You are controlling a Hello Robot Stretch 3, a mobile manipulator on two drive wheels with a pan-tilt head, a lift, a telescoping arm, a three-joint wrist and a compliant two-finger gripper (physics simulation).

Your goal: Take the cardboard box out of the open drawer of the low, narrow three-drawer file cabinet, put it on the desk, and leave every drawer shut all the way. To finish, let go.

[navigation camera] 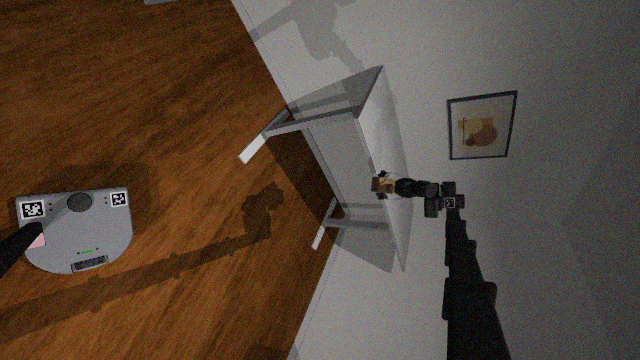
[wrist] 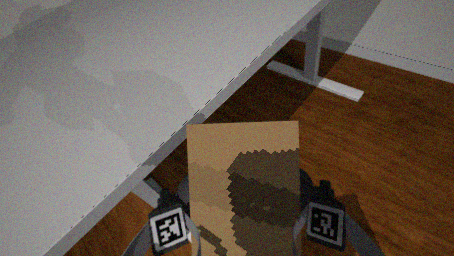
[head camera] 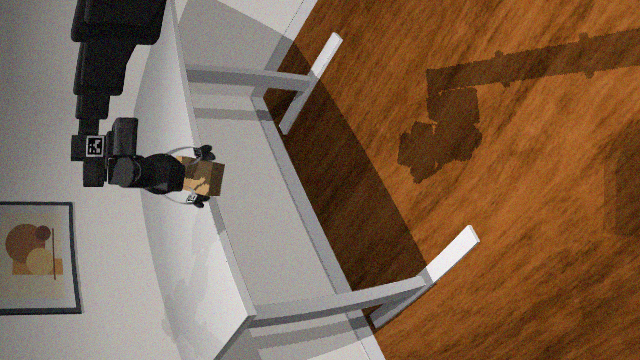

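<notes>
The cardboard box [head camera: 216, 179] [navigation camera: 376, 185] [wrist: 215, 142] is tan and held off the floor between the fingers. My gripper [head camera: 202, 176] [navigation camera: 382, 184] [wrist: 243, 189] is shut on it, with one finger on each side. The white desk [head camera: 200, 280] [navigation camera: 382, 120] [wrist: 100, 75] stands against the wall. In the head and navigation views the box overlaps the desk's long front edge; in the wrist view it covers part of that edge. The exact gap between box and desk top cannot be told. The file cabinet and its drawers cannot be made out.
The desk's legs end in white feet [head camera: 452, 252] [navigation camera: 252, 148] [wrist: 340, 89] on the wooden floor. A framed picture [head camera: 40, 257] [navigation camera: 481, 125] hangs on the wall. My grey base [navigation camera: 80, 235] stands on the floor away from the desk. A grey sliver [navigation camera: 160, 1] shows at the navigation view's top edge.
</notes>
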